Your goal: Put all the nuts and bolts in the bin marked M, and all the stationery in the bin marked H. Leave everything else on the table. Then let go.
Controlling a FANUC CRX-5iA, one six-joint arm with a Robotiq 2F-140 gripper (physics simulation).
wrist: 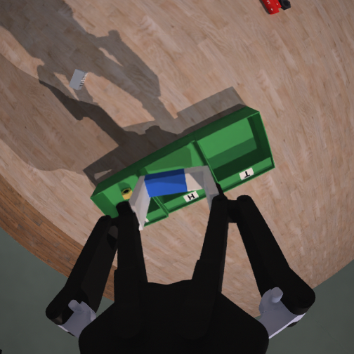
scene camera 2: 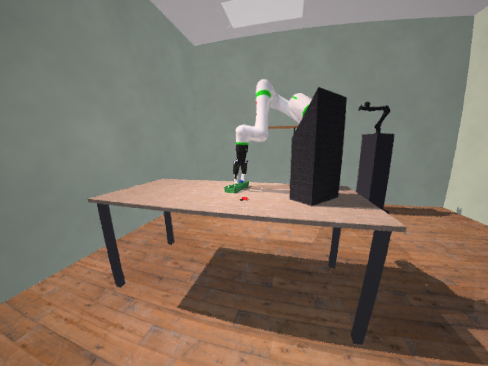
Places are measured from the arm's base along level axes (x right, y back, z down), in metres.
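Pixels of known places: gripper, fingertip midpoint: (scene camera 2: pixel 239 182); arm's base at its link origin: (scene camera 2: pixel 320 118).
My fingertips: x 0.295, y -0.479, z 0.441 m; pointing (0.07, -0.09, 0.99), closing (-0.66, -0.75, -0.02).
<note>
Ahead of a thing's pixels: the offset from my fingertips to its top centre. Level surfaces: height alone.
My gripper (scene camera 2: pixel 240 180) (wrist: pixel 175 181) is shut on a blue and white eraser @(dx -0.002, dy +0.002, dz -0.012 m) (scene camera 2: pixel 241 182) (wrist: pixel 165 183). It holds the eraser just above the green bin tray @(dx +0.007, dy -0.013, dz +0.016 m) (scene camera 2: pixel 231 189) (wrist: pixel 270 148). In the wrist view the eraser overlaps the middle compartment, whose front label reads H (wrist: pixel 190 196). The right compartment has a T label (wrist: pixel 246 173) and looks empty. A brass-coloured nut (wrist: pixel 127 193) lies in the left compartment. That compartment's label is mostly hidden behind the finger, and its letter cannot be read.
A small grey piece (wrist: pixel 78 79) with a toothed edge lies on the table @(dz +0.055 m) (scene camera 2: pixel 165 195) (wrist: pixel 200 60), away from the tray. A red and black object @(dx -0.288, dy +0.020, dz +0.045 m) (scene camera 2: pixel 244 199) (wrist: pixel 270 5) lies farther off. A tall black block (scene camera 2: pixel 320 150) stands on the table at the right in the scene view.
</note>
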